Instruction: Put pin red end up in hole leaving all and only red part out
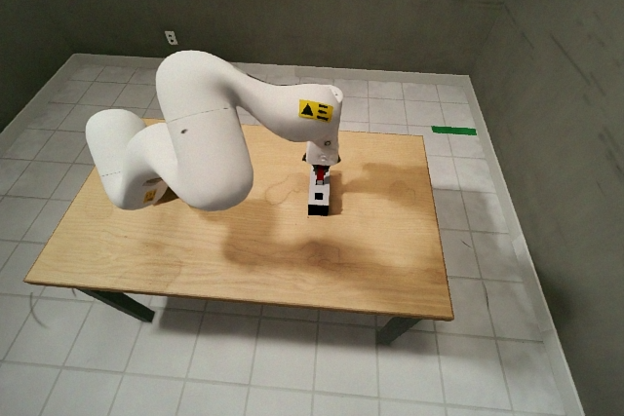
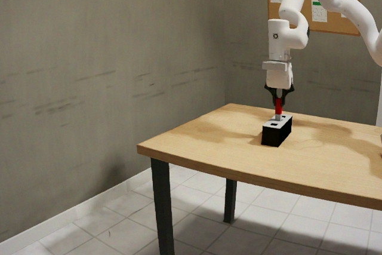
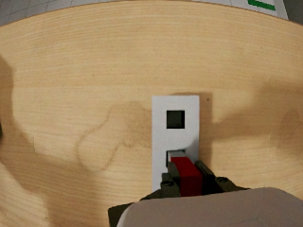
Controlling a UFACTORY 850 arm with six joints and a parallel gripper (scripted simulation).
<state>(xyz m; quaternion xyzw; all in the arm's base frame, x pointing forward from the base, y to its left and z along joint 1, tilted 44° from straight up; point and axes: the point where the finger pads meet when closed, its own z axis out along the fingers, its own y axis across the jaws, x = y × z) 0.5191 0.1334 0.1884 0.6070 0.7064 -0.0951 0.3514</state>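
My hand is 2 cm above the pin. Round my hand: black block: 11 cm below.
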